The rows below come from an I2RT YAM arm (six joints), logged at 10 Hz.
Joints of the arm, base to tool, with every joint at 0 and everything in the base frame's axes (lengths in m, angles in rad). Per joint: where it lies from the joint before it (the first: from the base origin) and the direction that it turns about. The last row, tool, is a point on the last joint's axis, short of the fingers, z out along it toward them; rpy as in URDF.
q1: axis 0 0 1 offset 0 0 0.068
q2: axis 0 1 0 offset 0.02 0.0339 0.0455
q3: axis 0 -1 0 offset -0.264 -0.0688 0
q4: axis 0 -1 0 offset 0.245 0.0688 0.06
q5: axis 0 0 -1 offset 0.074 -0.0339 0.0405
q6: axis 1 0 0 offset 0.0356 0 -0.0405
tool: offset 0 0 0 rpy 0 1.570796 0
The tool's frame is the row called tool.
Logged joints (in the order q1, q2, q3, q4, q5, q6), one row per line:
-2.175, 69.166, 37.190, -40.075, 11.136, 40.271
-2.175, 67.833, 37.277, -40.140, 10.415, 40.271
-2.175, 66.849, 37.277, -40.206, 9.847, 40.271
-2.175, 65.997, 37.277, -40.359, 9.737, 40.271
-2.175, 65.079, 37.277, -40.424, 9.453, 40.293
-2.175, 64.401, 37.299, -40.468, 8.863, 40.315
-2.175, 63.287, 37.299, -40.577, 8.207, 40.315
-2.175, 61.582, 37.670, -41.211, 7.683, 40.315
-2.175, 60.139, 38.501, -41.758, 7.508, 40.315
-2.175, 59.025, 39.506, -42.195, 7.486, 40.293
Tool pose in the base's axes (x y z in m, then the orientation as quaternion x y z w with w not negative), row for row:
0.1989, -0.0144, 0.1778, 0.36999, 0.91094, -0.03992, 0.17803
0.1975, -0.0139, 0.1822, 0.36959, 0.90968, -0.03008, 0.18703
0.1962, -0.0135, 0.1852, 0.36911, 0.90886, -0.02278, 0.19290
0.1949, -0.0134, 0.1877, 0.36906, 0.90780, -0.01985, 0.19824
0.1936, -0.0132, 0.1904, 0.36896, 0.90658, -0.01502, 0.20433
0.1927, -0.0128, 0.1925, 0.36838, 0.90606, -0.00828, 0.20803
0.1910, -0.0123, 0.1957, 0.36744, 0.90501, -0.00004, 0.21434
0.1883, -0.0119, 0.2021, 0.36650, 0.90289, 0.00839, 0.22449
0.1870, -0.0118, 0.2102, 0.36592, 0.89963, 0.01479, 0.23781
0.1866, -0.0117, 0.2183, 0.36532, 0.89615, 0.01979, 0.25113
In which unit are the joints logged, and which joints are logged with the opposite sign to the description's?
The joints are logged in degrees. Opposite sign: none.
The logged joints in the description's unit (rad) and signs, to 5 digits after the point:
-0.03796, 1.20717, 0.64909, -0.69944, 0.19436, 0.70286
-0.03796, 1.18391, 0.65061, -0.70058, 0.18178, 0.70286
-0.03796, 1.16674, 0.65061, -0.70173, 0.17186, 0.70286
-0.03796, 1.15186, 0.65061, -0.70440, 0.16994, 0.70286
-0.03796, 1.13584, 0.65061, -0.70553, 0.16499, 0.70325
-0.03796, 1.12401, 0.65099, -0.70630, 0.15469, 0.70363
-0.03796, 1.10457, 0.65099, -0.70820, 0.14324, 0.70363
-0.03796, 1.07481, 0.65747, -0.71927, 0.13409, 0.70363
-0.03796, 1.04962, 0.67197, -0.72881, 0.13104, 0.70363
-0.03796, 1.03018, 0.68951, -0.73644, 0.13066, 0.70325

